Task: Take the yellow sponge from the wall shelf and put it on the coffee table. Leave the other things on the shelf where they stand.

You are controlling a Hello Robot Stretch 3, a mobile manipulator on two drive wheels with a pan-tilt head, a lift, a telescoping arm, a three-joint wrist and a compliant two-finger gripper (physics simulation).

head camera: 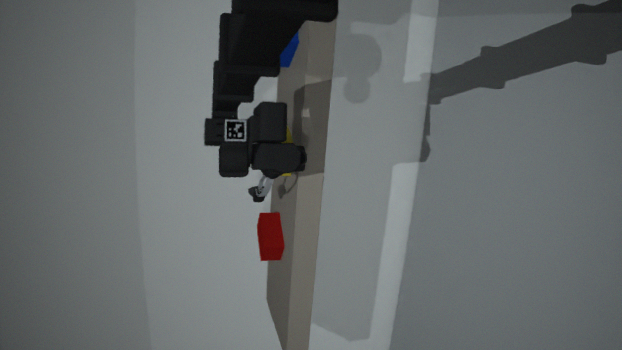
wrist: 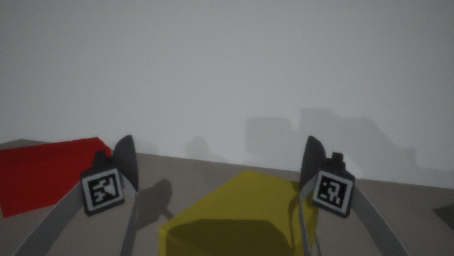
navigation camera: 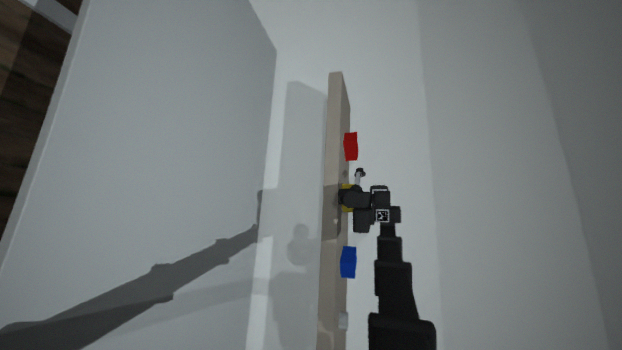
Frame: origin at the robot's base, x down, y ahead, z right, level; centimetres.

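Where they show: gripper, between the fingertips: [wrist: 220,155].
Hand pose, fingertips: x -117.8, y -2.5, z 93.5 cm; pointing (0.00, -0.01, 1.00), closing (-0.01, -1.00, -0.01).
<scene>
After its pixels a point has its place.
The yellow sponge [head camera: 289,134] {x -111.9, y -7.8, z 88.1 cm} [navigation camera: 346,208] {x -113.1, y -8.2, z 88.9 cm} [wrist: 250,200] {x -116.2, y -4.5, z 89.6 cm} lies on the wall shelf [head camera: 305,225] {x -109.4, y 10.3, z 84.8 cm} [navigation camera: 334,125] {x -109.5, y 20.9, z 87.7 cm} [wrist: 200,175] {x -111.5, y -0.2, z 103.5 cm}, mostly hidden under the wrist in the head and navigation views. My gripper [wrist: 220,155] {x -117.8, y -2.5, z 93.5 cm} is open and empty. In the wrist view its fingers stand apart above the shelf; the right fingertip overlaps the sponge's right edge, and the left one is left of the sponge. The sponge's near part is cut off by the frame. In the head and navigation views one finger shows, pointing towards the red block. The coffee table does not show.
A red block [head camera: 271,237] {x -114.1, y 14.0, z 95.8 cm} [navigation camera: 351,146] {x -114.4, y 14.1, z 95.7 cm} [wrist: 50,175] {x -114.5, y 13.1, z 96.5 cm} lies on the shelf, partly behind the left finger in the wrist view. A blue block [head camera: 290,50] {x -112.6, y -24.0, z 84.8 cm} [navigation camera: 348,262] {x -114.4, y -24.8, z 82.4 cm} and a small white object [navigation camera: 343,320] {x -113.0, y -41.5, z 78.5 cm} are on the sponge's other side. The wall rises behind the shelf.
</scene>
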